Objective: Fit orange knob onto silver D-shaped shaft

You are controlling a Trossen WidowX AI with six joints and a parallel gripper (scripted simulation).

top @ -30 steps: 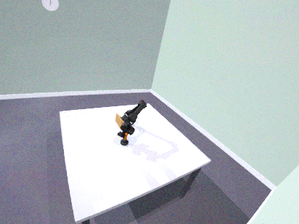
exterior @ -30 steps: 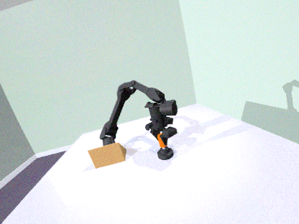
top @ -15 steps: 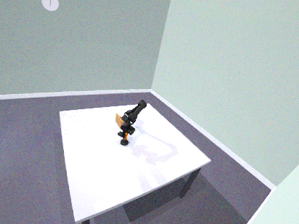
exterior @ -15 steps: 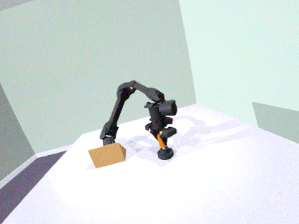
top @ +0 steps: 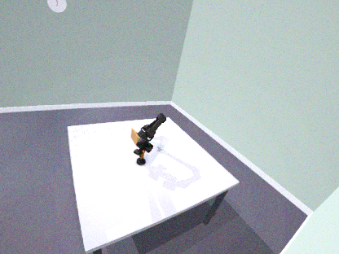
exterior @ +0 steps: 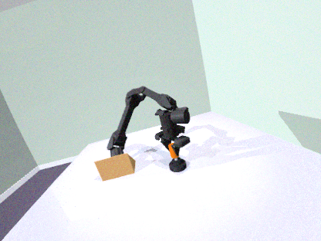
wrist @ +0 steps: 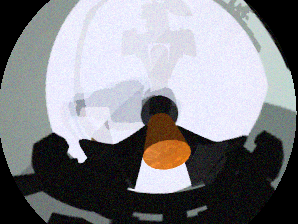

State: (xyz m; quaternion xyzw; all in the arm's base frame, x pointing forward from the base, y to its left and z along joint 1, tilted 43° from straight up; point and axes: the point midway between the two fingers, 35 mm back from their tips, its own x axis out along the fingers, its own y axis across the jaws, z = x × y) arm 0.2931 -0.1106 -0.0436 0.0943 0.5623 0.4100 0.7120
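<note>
The orange knob is 30 mm above my gripper tip. From my gripper tip the other things lie so: round dark pedestal (40 mm below).
</note>
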